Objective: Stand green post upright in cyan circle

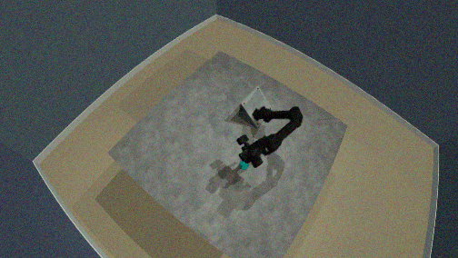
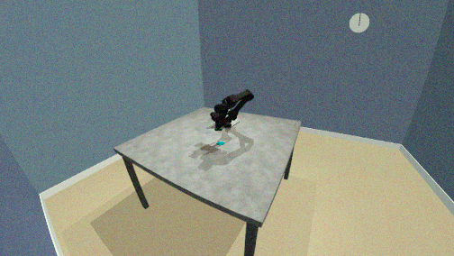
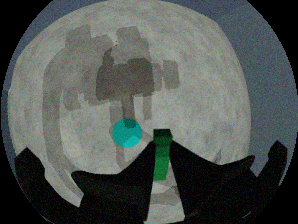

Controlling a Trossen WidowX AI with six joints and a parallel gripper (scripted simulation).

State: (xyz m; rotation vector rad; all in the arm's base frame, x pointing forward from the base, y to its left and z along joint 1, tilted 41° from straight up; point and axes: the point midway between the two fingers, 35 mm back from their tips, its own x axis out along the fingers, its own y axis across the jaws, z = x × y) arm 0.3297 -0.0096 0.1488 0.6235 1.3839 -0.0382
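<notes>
Right now my gripper tip is 120 mm above the cyan circle and 30 mm to the right of it. From my gripper tip the other things lie so: green post 20 mm behind, 10 mm to the left, 10 mm below.
</notes>
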